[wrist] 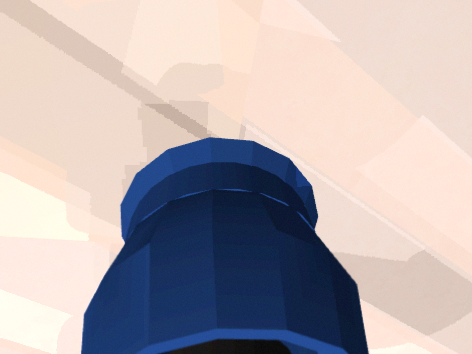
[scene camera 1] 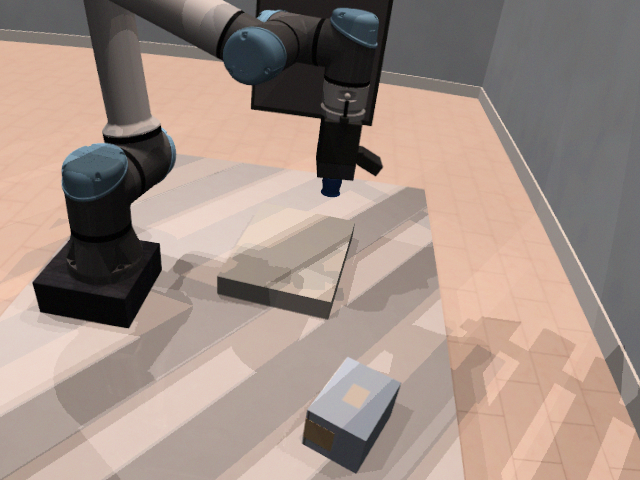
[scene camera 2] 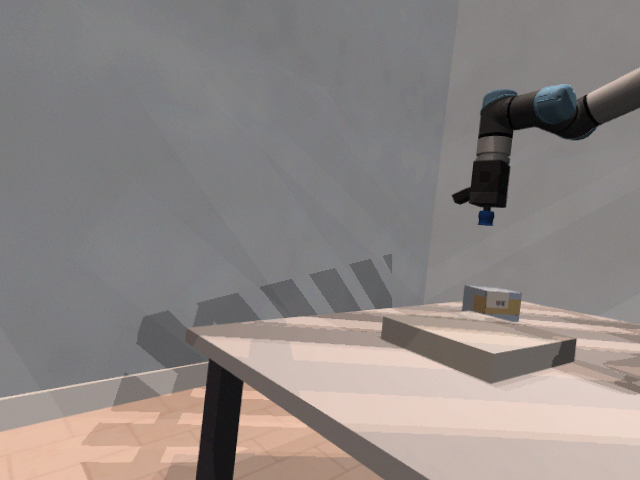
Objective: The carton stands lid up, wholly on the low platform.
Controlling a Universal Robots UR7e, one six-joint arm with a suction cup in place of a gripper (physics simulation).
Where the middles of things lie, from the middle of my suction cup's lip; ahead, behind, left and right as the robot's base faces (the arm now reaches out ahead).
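Counted from my suction cup, the carton (scene camera 1: 343, 423) is 31 cm to the right, 5 cm ahead and 24 cm below. The low platform (scene camera 1: 290, 259) is 14 cm to the left of my suction cup, 5 cm behind it and 26 cm below it.
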